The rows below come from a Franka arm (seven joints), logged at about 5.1 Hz.
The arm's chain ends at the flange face. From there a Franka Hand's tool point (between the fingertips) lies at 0.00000 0.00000 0.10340 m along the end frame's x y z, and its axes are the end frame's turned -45 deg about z.
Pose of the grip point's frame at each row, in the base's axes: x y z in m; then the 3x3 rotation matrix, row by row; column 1 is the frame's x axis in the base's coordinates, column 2 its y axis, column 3 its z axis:
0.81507 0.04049 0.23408; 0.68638 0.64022 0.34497; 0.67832 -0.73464 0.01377; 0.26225 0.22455 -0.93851
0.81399 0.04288 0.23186; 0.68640 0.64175 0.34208; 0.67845 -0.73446 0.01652; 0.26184 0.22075 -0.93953
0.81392 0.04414 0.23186; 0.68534 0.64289 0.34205; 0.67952 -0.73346 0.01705; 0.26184 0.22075 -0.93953
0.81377 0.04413 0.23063; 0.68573 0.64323 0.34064; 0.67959 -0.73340 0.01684; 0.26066 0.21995 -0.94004
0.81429 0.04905 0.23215; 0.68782 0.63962 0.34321; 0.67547 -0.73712 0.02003; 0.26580 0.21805 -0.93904
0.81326 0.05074 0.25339; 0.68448 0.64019 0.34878; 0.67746 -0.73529 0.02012; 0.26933 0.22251 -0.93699
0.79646 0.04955 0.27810; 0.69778 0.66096 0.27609; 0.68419 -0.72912 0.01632; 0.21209 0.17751 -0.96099
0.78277 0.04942 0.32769; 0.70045 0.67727 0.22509; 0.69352 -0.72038 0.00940; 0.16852 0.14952 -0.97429
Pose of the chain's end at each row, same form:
0.77940 0.03907 0.33112; 0.93805 -0.03264 0.34497; -0.03982 -0.99911 0.01377; 0.34422 -0.02666 -0.93851
0.77862 0.04117 0.32901; 0.93914 -0.03157 0.34208; -0.03961 -0.99908 0.01652; 0.34124 -0.02906 -0.93953
0.77855 0.04238 0.32901; 0.93920 -0.03002 0.34205; -0.03814 -0.99913 0.01705; 0.34124 -0.02906 -0.93953
0.77855 0.04239 0.32783; 0.93972 -0.03005 0.34064; -0.03805 -0.99913 0.01684; 0.33984 -0.02879 -0.94004
0.77880 0.04698 0.32925; 0.93864 -0.03408 0.34321; -0.04359 -0.99885 0.02003; 0.34213 -0.03376 -0.93904
0.77720 0.04866 0.35027; 0.93668 -0.03132 0.34878; -0.04089 -0.99897 0.02012; 0.34778 -0.03311 -0.93699
0.76791 0.04786 0.37747; 0.96077 -0.02604 0.27609; -0.03177 -0.99936 0.01632; 0.27549 -0.02445 -0.96099
0.75950 0.04845 0.42843; 0.97420 -0.01639 0.22509; -0.01899 -0.99978 0.00940; 0.22489 -0.01344 -0.97429

